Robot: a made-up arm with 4 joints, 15 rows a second.
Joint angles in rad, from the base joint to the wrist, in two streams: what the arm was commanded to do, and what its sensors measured. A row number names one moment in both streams.
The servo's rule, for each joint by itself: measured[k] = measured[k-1] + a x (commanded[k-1-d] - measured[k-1]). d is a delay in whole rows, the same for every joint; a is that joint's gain. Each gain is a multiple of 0.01, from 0.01 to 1. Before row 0 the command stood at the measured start. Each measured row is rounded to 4 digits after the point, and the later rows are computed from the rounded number. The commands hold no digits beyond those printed.
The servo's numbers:
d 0
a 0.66 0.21 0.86 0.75
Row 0, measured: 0.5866, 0.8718, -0.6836, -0.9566
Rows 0 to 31, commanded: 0.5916, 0.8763, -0.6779, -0.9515; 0.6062, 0.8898, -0.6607, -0.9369; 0.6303, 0.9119, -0.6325, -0.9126; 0.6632, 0.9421, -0.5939, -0.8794; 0.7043, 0.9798, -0.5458, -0.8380; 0.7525, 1.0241, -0.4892, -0.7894; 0.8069, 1.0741, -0.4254, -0.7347; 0.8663, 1.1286, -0.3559, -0.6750; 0.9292, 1.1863, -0.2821, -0.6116; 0.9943, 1.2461, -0.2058, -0.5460; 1.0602, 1.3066, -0.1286, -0.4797; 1.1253, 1.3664, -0.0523, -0.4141; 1.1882, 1.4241, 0.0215, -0.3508; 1.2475, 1.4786, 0.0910, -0.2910; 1.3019, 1.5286, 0.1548, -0.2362; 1.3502, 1.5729, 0.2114, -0.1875; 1.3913, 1.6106, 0.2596, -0.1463; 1.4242, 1.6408, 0.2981, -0.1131; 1.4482, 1.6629, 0.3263, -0.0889; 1.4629, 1.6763, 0.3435, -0.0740; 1.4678, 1.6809, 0.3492, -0.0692; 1.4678, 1.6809, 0.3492, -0.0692; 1.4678, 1.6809, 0.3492, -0.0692; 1.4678, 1.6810, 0.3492, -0.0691; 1.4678, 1.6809, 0.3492, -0.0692; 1.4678, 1.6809, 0.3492, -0.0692; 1.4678, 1.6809, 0.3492, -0.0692; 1.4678, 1.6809, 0.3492, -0.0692; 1.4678, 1.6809, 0.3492, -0.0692; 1.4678, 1.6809, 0.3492, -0.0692; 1.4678, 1.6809, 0.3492, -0.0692; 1.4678, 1.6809, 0.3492, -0.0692
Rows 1 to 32, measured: 0.5899, 0.8727, -0.6787, -0.9528; 0.6007, 0.8763, -0.6632, -0.9409; 0.6202, 0.8838, -0.6368, -0.9197; 0.6486, 0.8960, -0.5999, -0.8895; 0.6854, 0.9136, -0.5534, -0.8509; 0.7297, 0.9368, -0.4982, -0.8048; 0.7807, 0.9656, -0.4356, -0.7522; 0.8372, 0.9998, -0.3671, -0.6943; 0.8979, 1.0390, -0.2940, -0.6323; 0.9615, 1.0825, -0.2181, -0.5676; 1.0266, 1.1296, -0.1411, -0.5017; 1.0917, 1.1793, -0.0647, -0.4360; 1.1554, 1.2307, 0.0094, -0.3721; 1.2162, 1.2828, 0.0796, -0.3113; 1.2728, 1.3344, 0.1443, -0.2550; 1.3239, 1.3845, 0.2020, -0.2044; 1.3684, 1.4320, 0.2515, -0.1608; 1.4052, 1.4758, 0.2916, -0.1250; 1.4336, 1.5151, 0.3214, -0.0979; 1.4529, 1.5490, 0.3404, -0.0800; 1.4627, 1.5767, 0.3480, -0.0719; 1.4661, 1.5986, 0.3490, -0.0699; 1.4672, 1.6159, 0.3492, -0.0694; 1.4676, 1.6296, 0.3492, -0.0692; 1.4677, 1.6404, 0.3492, -0.0692; 1.4678, 1.6489, 0.3492, -0.0692; 1.4678, 1.6556, 0.3492, -0.0692; 1.4678, 1.6609, 0.3492, -0.0692; 1.4678, 1.6651, 0.3492, -0.0692; 1.4678, 1.6684, 0.3492, -0.0692; 1.4678, 1.6710, 0.3492, -0.0692; 1.4678, 1.6731, 0.3492, -0.0692
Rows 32 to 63, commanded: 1.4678, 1.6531, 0.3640, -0.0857; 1.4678, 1.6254, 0.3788, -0.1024; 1.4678, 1.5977, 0.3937, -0.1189; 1.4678, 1.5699, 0.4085, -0.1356; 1.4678, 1.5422, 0.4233, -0.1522; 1.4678, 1.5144, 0.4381, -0.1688; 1.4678, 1.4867, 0.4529, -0.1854; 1.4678, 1.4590, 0.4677, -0.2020; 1.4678, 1.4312, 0.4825, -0.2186; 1.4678, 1.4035, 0.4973, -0.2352; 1.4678, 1.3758, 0.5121, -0.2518; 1.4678, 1.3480, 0.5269, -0.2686; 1.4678, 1.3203, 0.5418, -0.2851; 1.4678, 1.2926, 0.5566, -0.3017; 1.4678, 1.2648, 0.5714, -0.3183; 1.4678, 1.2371, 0.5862, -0.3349; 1.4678, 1.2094, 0.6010, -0.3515; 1.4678, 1.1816, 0.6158, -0.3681; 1.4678, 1.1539, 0.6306, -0.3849; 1.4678, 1.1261, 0.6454, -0.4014; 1.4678, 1.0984, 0.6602, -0.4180; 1.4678, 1.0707, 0.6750, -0.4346; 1.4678, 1.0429, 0.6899, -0.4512; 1.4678, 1.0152, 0.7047, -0.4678; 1.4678, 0.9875, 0.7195, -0.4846; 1.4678, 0.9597, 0.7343, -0.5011; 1.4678, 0.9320, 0.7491, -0.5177; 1.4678, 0.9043, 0.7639, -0.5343; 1.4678, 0.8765, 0.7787, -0.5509; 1.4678, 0.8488, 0.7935, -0.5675; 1.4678, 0.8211, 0.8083, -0.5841; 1.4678, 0.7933, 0.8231, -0.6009
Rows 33 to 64, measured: 1.4678, 1.6689, 0.3619, -0.0816; 1.4678, 1.6598, 0.3764, -0.0972; 1.4678, 1.6468, 0.3913, -0.1135; 1.4678, 1.6307, 0.4061, -0.1301; 1.4678, 1.6121, 0.4209, -0.1467; 1.4678, 1.5916, 0.4357, -0.1633; 1.4678, 1.5696, 0.4505, -0.1799; 1.4678, 1.5464, 0.4653, -0.1965; 1.4678, 1.5222, 0.4801, -0.2131; 1.4678, 1.4973, 0.4949, -0.2297; 1.4678, 1.4718, 0.5097, -0.2463; 1.4678, 1.4458, 0.5245, -0.2630; 1.4678, 1.4194, 0.5394, -0.2796; 1.4678, 1.3928, 0.5542, -0.2962; 1.4678, 1.3659, 0.5690, -0.3128; 1.4678, 1.3389, 0.5838, -0.3294; 1.4678, 1.3117, 0.5986, -0.3460; 1.4678, 1.2844, 0.6134, -0.3626; 1.4678, 1.2570, 0.6282, -0.3793; 1.4678, 1.2295, 0.6430, -0.3959; 1.4678, 1.2020, 0.6578, -0.4125; 1.4678, 1.1744, 0.6726, -0.4291; 1.4678, 1.1468, 0.6875, -0.4457; 1.4678, 1.1192, 0.7023, -0.4623; 1.4678, 1.0915, 0.7171, -0.4790; 1.4678, 1.0638, 0.7319, -0.4956; 1.4678, 1.0361, 0.7467, -0.5122; 1.4678, 1.0084, 0.7615, -0.5288; 1.4678, 0.9807, 0.7763, -0.5454; 1.4678, 0.9530, 0.7911, -0.5620; 1.4678, 0.9253, 0.8059, -0.5786; 1.4678, 0.8976, 0.8207, -0.5953
